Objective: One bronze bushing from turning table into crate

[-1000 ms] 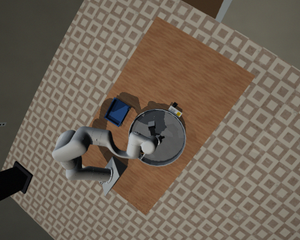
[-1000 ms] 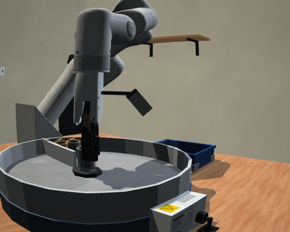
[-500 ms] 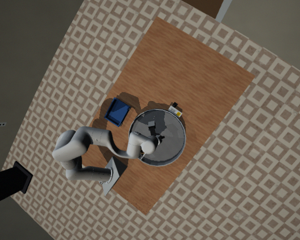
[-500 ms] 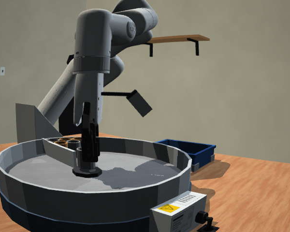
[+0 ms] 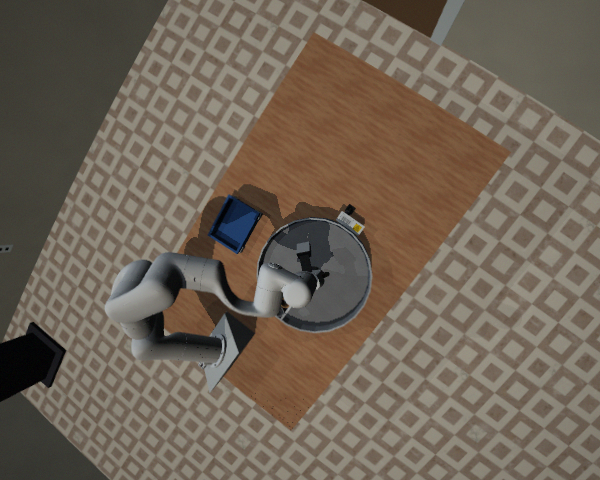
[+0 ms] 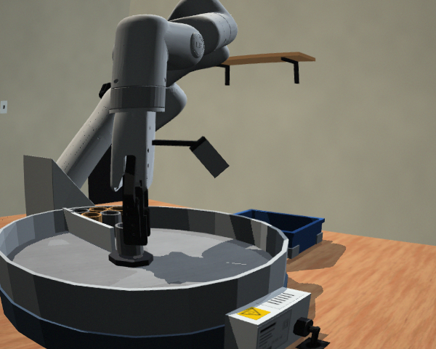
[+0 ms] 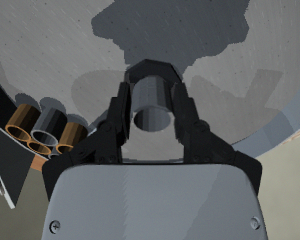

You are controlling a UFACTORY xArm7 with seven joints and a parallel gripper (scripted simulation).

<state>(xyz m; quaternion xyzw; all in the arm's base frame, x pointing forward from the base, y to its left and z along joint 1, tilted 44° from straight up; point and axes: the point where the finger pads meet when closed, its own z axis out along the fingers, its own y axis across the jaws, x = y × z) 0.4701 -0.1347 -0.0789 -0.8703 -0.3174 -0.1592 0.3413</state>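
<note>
My gripper is now 5 cm above the grey turning table, 1 cm to the left of it and 1 cm past it. Round my hand: blue crate: 36 cm to the left, 8 cm below, 2 cm behind.
</note>
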